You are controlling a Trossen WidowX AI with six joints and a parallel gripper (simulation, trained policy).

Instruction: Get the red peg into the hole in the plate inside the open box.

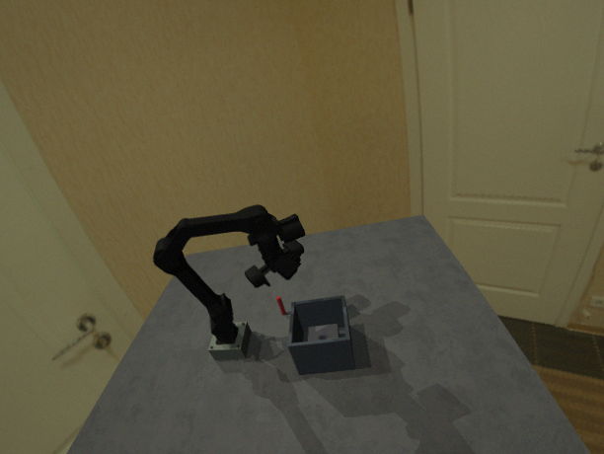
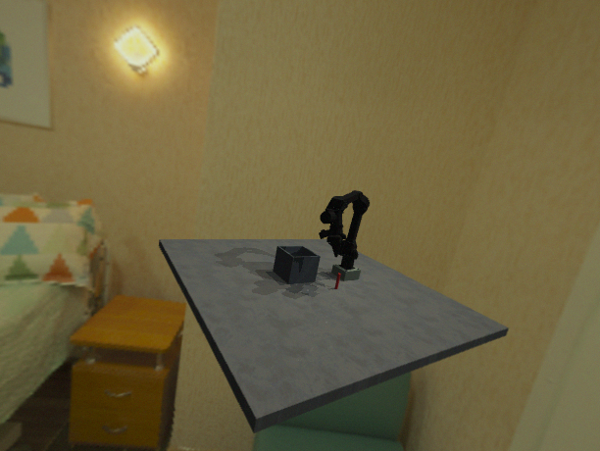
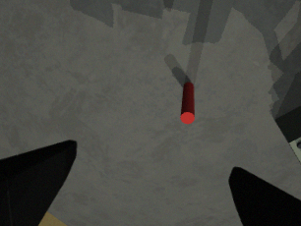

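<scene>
Now: gripper tip 13 cm above the red peg and 3 cm past it. Round my gripper tip: plate 17 cm to the right, 13 cm below, 11 cm ahead.
</scene>
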